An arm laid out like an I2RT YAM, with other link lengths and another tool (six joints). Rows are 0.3 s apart.
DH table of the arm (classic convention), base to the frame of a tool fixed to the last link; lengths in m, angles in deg. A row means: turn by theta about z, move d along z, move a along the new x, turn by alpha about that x. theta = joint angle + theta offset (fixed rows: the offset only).
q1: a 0.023  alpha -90  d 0.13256  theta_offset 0
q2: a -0.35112  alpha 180  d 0  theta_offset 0
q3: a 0.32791  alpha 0  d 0  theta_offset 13.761
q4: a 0.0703  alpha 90  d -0.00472  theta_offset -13.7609
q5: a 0  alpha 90  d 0.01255  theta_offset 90
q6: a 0.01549  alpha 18  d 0.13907  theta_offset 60.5
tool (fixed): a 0  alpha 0  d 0.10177  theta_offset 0
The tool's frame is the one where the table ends.
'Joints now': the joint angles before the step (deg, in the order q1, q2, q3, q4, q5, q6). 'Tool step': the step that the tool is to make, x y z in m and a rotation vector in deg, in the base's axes. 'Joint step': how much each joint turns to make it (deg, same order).
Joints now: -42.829, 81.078, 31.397, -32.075, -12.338, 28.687
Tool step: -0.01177, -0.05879, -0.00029, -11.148, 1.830, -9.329
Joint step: -1.706, 0.087, -0.896, 8.065, 10.687, 5.595
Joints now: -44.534, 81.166, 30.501, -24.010, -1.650, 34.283
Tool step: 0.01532, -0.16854, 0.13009, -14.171, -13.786, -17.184
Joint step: -15.605, 0.000, 18.994, 0.679, -1.290, 2.514
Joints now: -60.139, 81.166, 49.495, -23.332, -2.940, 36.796
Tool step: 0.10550, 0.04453, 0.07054, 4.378, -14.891, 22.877
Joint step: 2.119, 0.175, 9.638, -7.715, -24.371, -8.263
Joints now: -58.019, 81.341, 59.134, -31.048, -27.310, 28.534
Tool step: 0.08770, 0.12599, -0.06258, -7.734, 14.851, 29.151
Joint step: 25.573, 6.360, -0.197, -2.993, 11.475, -12.414
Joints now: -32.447, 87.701, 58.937, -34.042, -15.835, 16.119
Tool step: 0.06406, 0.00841, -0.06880, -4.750, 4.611, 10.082
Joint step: 6.885, 14.273, 4.023, 7.146, 4.371, -5.814
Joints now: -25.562, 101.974, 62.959, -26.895, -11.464, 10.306
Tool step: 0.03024, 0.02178, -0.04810, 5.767, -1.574, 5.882
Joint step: 0.132, 7.934, 0.851, 5.204, -7.672, -3.081
